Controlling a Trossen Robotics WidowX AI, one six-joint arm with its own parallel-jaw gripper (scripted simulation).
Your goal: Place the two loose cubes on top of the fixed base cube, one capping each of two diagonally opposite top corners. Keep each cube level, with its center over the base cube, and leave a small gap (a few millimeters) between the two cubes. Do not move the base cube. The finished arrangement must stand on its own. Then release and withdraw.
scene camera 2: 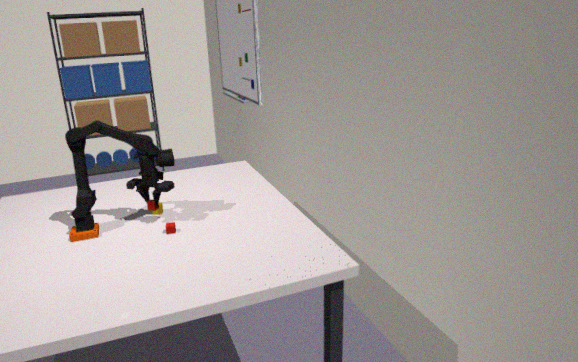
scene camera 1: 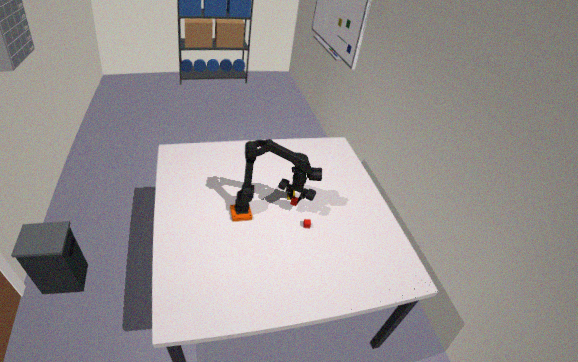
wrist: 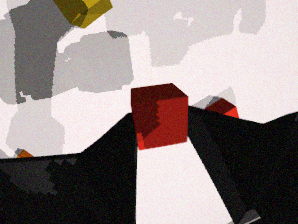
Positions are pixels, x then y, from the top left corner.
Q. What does my gripper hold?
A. A red cube.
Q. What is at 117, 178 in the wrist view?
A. My gripper.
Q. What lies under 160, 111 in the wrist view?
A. A red cube.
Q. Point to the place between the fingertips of my gripper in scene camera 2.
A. At 153, 205
